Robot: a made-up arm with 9 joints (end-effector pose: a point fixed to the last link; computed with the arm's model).
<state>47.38 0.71 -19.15 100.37 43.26 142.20 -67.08 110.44 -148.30</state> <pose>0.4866 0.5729 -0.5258 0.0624 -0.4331 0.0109 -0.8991</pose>
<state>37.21 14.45 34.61 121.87 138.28 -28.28 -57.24 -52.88 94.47</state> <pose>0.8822 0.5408 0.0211 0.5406 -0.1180 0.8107 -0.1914</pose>
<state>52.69 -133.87 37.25 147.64 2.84 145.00 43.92 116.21 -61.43</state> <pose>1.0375 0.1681 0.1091 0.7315 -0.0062 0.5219 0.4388</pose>
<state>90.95 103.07 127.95 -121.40 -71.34 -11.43 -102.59 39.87 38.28</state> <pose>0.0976 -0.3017 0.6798 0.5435 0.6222 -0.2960 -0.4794</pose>
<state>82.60 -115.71 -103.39 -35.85 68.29 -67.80 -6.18 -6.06 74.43</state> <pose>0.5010 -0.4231 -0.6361 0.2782 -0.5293 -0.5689 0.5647</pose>
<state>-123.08 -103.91 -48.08 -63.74 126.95 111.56 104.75 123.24 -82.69</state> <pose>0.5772 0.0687 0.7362 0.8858 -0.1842 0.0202 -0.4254</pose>
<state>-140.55 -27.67 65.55 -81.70 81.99 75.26 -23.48 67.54 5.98</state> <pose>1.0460 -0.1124 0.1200 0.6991 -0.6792 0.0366 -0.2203</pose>
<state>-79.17 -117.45 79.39 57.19 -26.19 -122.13 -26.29 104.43 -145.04</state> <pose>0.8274 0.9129 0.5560 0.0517 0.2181 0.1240 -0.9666</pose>
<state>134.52 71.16 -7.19 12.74 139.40 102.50 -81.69 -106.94 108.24</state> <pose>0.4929 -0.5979 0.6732 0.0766 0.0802 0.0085 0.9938</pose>
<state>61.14 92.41 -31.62 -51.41 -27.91 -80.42 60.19 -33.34 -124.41</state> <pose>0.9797 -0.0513 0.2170 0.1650 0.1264 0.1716 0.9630</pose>
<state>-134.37 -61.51 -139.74 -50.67 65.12 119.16 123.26 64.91 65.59</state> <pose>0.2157 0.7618 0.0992 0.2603 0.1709 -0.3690 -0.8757</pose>
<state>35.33 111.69 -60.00 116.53 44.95 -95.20 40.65 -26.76 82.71</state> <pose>0.2369 0.7366 0.4885 0.0641 -0.2065 -0.9729 -0.0821</pose>
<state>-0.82 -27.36 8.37 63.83 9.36 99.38 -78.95 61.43 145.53</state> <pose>0.5505 -0.3202 -0.5085 0.6221 -0.2234 -0.7475 0.0660</pose>
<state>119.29 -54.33 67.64 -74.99 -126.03 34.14 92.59 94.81 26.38</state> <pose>0.7598 0.2074 -0.3711 0.1513 -0.5734 -0.7936 -0.1361</pose>
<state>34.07 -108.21 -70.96 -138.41 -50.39 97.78 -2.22 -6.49 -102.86</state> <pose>-0.0342 -0.4259 0.7941 0.4074 -0.7043 -0.5220 0.2559</pose>
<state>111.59 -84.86 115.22 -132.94 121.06 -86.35 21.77 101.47 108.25</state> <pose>1.0349 -0.8562 0.8366 0.1615 0.3199 0.1843 -0.9152</pose>
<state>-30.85 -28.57 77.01 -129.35 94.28 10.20 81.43 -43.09 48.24</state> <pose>0.8646 0.1515 -0.0384 0.0325 0.8302 -0.0616 -0.5532</pose>
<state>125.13 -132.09 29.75 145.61 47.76 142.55 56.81 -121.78 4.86</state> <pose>0.5151 0.1715 0.5922 0.2965 0.7791 0.5521 0.0175</pose>
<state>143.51 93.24 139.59 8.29 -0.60 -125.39 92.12 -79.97 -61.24</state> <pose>0.3727 -0.6296 -0.4952 0.0340 0.1515 0.7000 0.6971</pose>
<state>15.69 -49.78 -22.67 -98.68 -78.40 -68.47 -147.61 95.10 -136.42</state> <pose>0.7227 -0.4733 -0.0798 0.4651 0.2159 -0.8363 -0.1941</pose>
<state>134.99 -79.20 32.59 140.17 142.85 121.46 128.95 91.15 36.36</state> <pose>0.1872 -0.3121 0.5929 0.9022 -0.1223 -0.1249 0.3944</pose>
